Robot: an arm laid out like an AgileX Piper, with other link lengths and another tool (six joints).
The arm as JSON. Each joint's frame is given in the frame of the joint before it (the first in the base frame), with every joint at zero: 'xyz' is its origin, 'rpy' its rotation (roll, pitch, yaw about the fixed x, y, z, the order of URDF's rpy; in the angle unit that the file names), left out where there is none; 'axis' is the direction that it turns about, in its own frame. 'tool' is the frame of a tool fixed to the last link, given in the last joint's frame.
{
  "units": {
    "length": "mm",
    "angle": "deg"
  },
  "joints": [
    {
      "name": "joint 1",
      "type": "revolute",
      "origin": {
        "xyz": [
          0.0,
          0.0,
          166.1
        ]
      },
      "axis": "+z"
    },
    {
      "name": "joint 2",
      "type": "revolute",
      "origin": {
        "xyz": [
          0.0,
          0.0,
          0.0
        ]
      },
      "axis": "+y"
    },
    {
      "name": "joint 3",
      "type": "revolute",
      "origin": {
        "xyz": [
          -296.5,
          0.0,
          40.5
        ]
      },
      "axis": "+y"
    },
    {
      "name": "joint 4",
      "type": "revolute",
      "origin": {
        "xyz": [
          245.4,
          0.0,
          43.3
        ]
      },
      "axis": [
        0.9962,
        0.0,
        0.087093
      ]
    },
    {
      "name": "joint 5",
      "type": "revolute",
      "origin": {
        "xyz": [
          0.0,
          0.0,
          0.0
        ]
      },
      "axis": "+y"
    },
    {
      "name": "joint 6",
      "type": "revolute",
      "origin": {
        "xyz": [
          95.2,
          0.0,
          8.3
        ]
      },
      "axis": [
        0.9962,
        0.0,
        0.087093
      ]
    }
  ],
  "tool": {
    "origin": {
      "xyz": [
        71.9,
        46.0,
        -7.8
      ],
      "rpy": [
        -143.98,
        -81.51,
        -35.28
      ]
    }
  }
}
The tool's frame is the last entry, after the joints.
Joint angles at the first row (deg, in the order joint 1, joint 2, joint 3, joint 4, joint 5, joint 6):
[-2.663, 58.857, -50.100, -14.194, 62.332, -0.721]
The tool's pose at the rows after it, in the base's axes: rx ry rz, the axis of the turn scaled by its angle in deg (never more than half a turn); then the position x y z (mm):
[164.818 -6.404 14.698 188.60 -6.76 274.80]
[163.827 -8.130 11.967 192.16 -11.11 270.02]
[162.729 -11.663 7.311 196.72 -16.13 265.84]
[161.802 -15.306 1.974 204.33 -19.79 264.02]
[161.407 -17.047 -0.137 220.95 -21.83 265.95]
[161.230 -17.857 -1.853 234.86 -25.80 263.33]
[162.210 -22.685 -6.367 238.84 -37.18 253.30]
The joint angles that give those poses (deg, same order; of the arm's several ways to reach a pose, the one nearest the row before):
[-2.663, 60.952, -50.101, -15.913, 62.345, 0.000]
[-2.662, 62.741, -50.344, -17.542, 62.914, 1.735]
[-2.662, 65.500, -51.534, -19.283, 65.068, 4.543]
[-2.664, 69.159, -54.014, -20.303, 68.135, 7.010]
[-2.730, 73.245, -57.712, -20.593, 69.451, 8.071]
[-3.517, 76.725, -60.139, -20.608, 69.483, 8.025]
[-7.358, 79.545, -60.584, -18.812, 69.479, 7.462]

